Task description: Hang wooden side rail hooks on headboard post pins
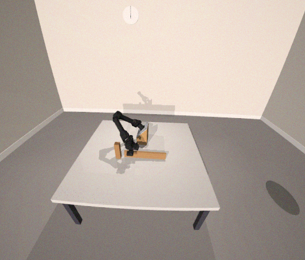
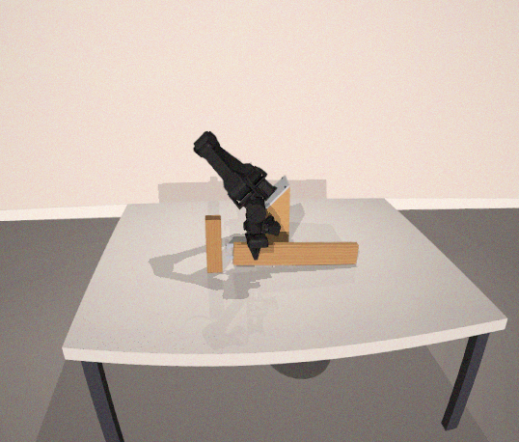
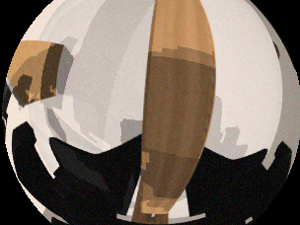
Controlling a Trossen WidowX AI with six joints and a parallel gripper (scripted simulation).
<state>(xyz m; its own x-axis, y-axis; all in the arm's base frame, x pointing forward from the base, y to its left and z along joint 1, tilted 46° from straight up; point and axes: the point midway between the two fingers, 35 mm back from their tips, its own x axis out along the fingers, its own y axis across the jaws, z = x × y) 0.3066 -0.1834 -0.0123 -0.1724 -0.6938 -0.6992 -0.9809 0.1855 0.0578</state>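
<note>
Now: gripper tip 1 cm past the headboard post, 13 cm to the left of it and 4 cm below it.
</note>
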